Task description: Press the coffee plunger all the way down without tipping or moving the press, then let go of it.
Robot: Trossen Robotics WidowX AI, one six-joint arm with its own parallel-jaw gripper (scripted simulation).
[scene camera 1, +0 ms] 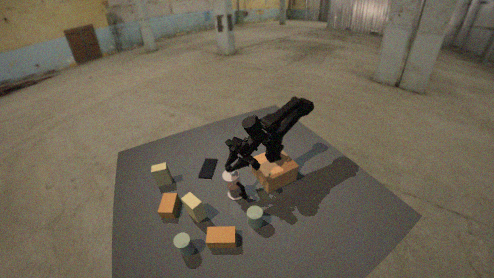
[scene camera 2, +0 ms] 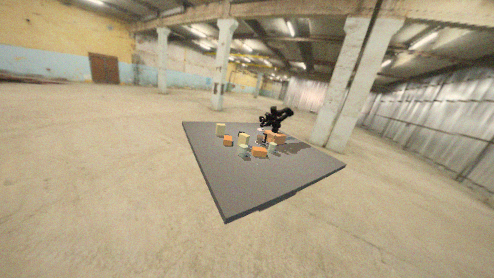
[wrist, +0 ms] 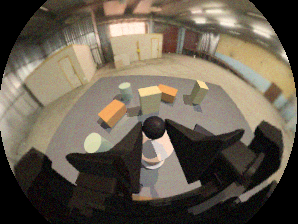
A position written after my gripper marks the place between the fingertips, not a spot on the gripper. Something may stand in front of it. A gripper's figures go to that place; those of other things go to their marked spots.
My gripper (wrist: pixel 153 123) is 0.10 m from the lens. A coffee press (wrist: pixel 157 147): 0.12 m from the lens.
